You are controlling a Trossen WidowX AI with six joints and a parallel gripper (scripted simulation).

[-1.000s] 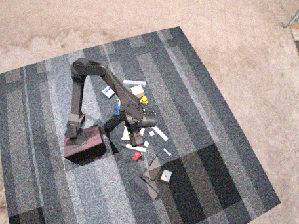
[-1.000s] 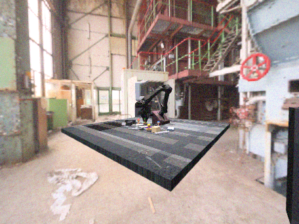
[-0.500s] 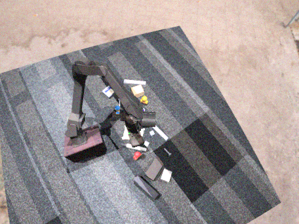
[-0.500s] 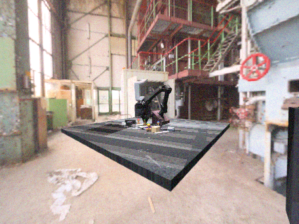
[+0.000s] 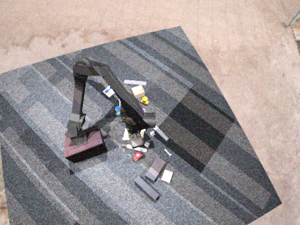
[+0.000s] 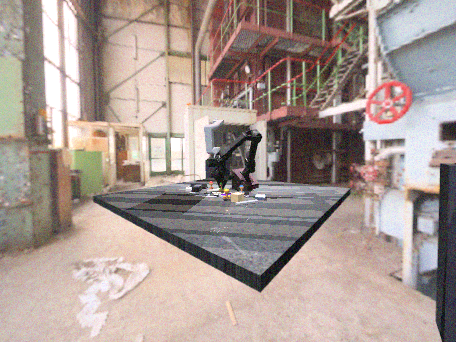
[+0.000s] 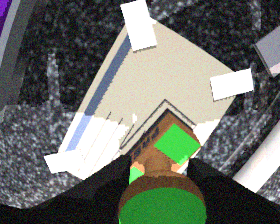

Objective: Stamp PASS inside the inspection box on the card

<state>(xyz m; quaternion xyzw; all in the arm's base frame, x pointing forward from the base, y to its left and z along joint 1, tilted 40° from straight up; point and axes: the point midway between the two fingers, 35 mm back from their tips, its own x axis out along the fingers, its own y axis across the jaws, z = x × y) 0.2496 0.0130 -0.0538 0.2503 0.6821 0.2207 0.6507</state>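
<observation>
My gripper tip is right at the green-knobbed stamp. From my gripper tip the other things lie so: card: 3 cm below, 1 cm to the left, 1 cm ahead; then white marker: 5 cm to the right, 3 cm behind, 2 cm below; then red stamp: 12 cm to the right, 2 cm behind, 1 cm below.
</observation>
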